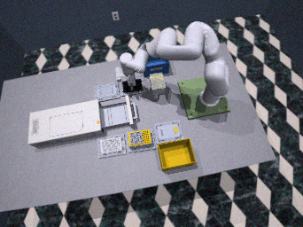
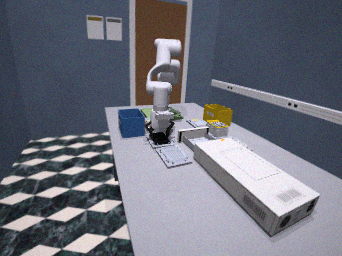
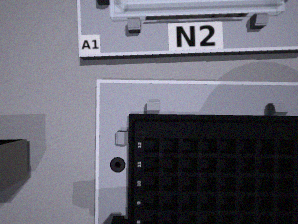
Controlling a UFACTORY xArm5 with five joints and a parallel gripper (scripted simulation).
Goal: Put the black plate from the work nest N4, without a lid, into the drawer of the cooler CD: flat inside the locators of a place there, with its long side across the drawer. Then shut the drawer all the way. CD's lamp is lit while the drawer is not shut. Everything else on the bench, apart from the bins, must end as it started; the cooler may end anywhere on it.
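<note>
The black plate lies 1 cm below my hand. Also, from my hand: clear plate (18 cm ahead, 1 cm to the left, 1 cm below); then blue bin (18 cm behind, 13 cm to the right, 1 cm above); then cooler drawer (14 cm ahead, 20 cm to the left, 1 cm above).
</note>
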